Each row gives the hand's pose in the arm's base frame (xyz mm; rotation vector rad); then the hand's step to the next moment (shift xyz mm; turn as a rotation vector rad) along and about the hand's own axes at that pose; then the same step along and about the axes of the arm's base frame.
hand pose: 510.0 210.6 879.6 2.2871 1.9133 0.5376
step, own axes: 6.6 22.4 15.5 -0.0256 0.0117 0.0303
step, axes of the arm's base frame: 27.0 4.1 -6.2 0.0175 -0.0229 -0.0296
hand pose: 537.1 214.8 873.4 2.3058 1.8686 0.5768
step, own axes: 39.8 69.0 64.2 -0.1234 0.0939 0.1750
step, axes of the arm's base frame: 93.2 31.6 -28.0 0.1291 -0.1151 -0.1574
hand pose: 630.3 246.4 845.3 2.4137 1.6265 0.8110
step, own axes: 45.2 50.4 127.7 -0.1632 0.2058 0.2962
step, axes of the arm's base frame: 117.0 43.8 -72.7 0.2699 -0.1737 -0.2318
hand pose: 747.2 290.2 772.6 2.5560 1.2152 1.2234
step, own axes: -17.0 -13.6 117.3 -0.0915 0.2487 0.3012
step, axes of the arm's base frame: 64.9 28.9 -95.9 0.3272 -0.1534 -0.1742
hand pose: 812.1 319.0 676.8 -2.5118 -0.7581 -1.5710
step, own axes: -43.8 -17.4 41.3 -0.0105 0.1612 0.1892
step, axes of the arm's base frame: 10.8 12.6 -60.4 0.2242 -0.0836 -0.0680
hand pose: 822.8 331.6 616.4 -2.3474 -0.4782 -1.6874
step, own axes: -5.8 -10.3 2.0 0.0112 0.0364 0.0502
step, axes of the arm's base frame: -3.8 9.4 -6.3 0.0612 -0.0144 -0.0049
